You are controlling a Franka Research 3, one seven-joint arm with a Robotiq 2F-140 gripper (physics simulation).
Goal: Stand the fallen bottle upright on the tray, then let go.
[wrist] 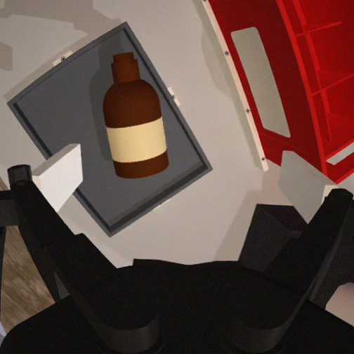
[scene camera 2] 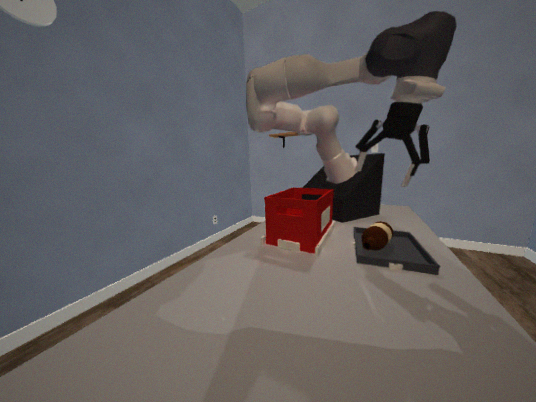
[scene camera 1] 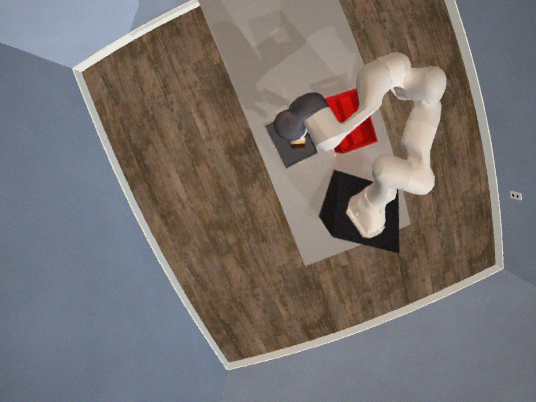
Observation:
I see my gripper [scene camera 2: 378,178] and a brown bottle [wrist: 133,120].
My gripper also shows in the wrist view [wrist: 181,164].

